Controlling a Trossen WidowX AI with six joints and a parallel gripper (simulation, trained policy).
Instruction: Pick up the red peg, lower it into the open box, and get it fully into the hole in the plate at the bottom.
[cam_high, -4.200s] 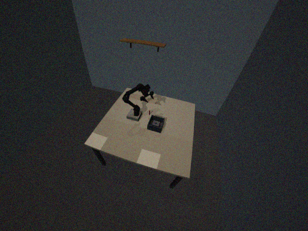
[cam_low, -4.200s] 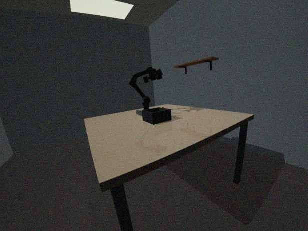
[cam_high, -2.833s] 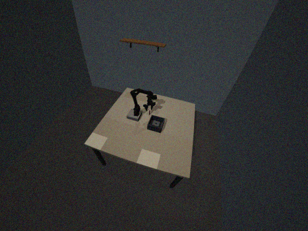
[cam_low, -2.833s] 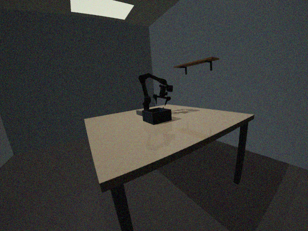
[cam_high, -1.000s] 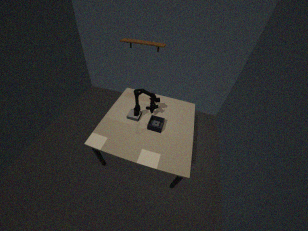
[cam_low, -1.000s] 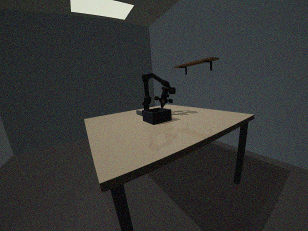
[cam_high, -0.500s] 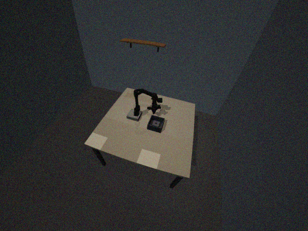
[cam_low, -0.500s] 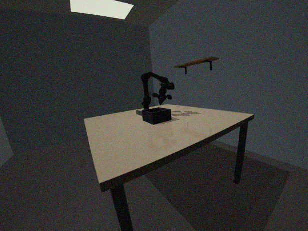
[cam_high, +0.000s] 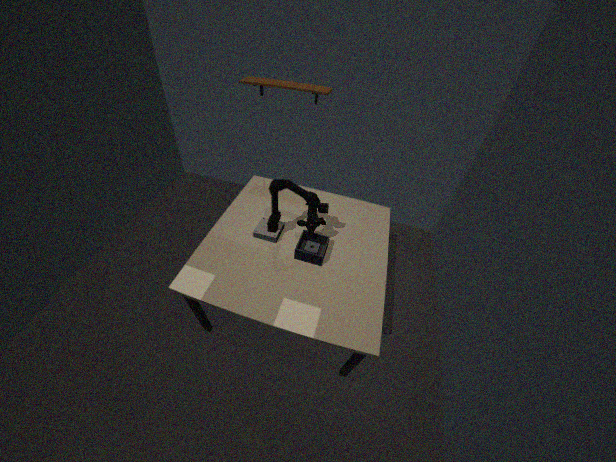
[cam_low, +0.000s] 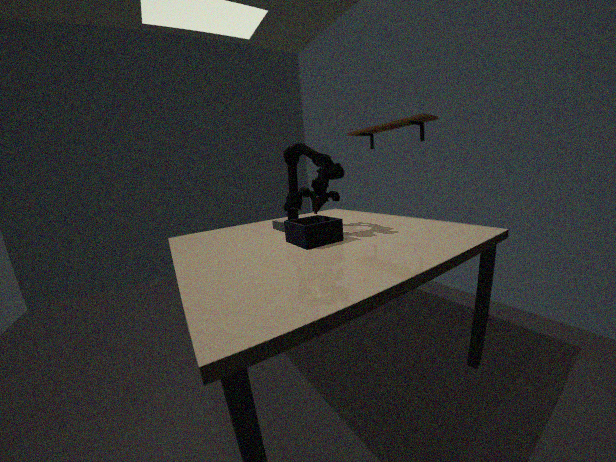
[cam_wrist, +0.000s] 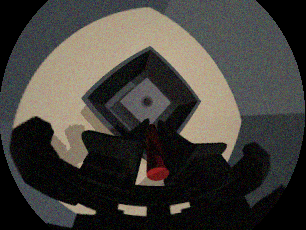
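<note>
Now: gripper tip 3 cm below the red peg, 2 cm to the right of it and 1 cm past it. The rest, counted from my gripper tip: dark box: 10 cm below, 4 cm to the right, 2 cm ahead; light grey plate: 8 cm below, 4 cm to the right, 2 cm ahead.
</note>
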